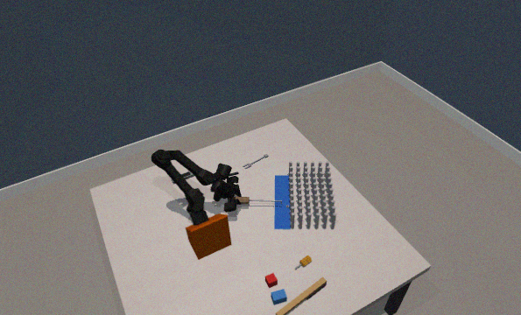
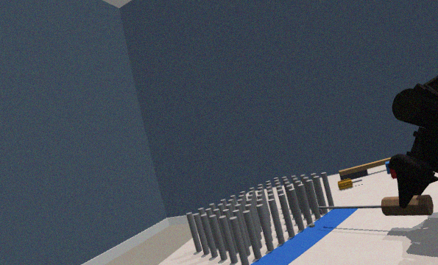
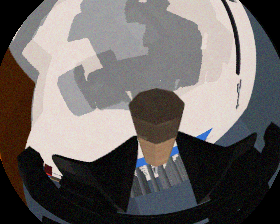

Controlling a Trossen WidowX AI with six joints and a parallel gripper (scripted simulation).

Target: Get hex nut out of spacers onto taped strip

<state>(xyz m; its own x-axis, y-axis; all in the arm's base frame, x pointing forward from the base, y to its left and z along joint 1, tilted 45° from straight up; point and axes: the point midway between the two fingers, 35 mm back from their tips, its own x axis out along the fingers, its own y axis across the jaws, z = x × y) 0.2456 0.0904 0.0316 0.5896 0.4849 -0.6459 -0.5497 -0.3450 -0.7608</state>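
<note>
My gripper tip is now 45 cm to the left of the red cube, 12 cm past it and 3 cm above it. Also, from my gripper tip: blue taped strip (20 cm ahead, 9 cm to the right, 5 cm below); then hook tool (8 cm ahead, 6 cm to the right, 1 cm below); then grey fork-like tool (26 cm ahead, 24 cm to the left, 5 cm below).
</note>
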